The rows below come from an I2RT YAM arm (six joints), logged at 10 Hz.
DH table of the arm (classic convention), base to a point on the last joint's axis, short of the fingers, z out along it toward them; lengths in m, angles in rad. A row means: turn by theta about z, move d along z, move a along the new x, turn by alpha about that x. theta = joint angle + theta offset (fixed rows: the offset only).
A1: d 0.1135; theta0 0; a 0.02; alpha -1.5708
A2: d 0; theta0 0; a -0.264; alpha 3.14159
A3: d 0; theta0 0.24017; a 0.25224; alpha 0
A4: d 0; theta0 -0.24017; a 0.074; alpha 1.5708
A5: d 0; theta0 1.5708; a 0; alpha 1.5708
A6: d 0.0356; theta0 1.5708; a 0; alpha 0
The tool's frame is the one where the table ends.
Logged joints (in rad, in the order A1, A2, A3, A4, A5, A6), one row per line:
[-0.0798 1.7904 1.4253 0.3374 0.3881 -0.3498]
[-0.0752 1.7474 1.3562 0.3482 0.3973 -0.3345]
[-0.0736 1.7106 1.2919 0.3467 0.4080 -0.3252]
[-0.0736 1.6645 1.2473 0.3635 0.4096 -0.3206]
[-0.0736 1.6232 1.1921 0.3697 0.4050 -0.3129]
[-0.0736 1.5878 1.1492 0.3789 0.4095 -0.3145]
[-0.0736 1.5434 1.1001 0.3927 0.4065 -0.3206]
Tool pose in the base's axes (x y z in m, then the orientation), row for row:
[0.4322 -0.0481 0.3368 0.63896 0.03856 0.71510 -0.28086]
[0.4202 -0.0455 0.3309 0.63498 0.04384 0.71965 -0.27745]
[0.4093 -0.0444 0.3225 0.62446 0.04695 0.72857 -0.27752]
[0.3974 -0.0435 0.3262 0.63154 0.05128 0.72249 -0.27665]
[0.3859 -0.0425 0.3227 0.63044 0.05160 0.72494 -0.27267]
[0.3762 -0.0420 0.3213 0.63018 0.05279 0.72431 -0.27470]
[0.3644 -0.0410 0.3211 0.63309 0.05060 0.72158 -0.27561]
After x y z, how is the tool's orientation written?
As a quaternion, w x y z.
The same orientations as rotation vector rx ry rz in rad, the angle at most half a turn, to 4 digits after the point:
[0.0880 1.6318 -0.6409]
[0.1002 1.6448 -0.6341]
[0.1078 1.6723 -0.6370]
[0.1174 1.6536 -0.6332]
[0.1181 1.6599 -0.6243]
[0.1209 1.6586 -0.6290]
[0.1157 1.6504 -0.6304]

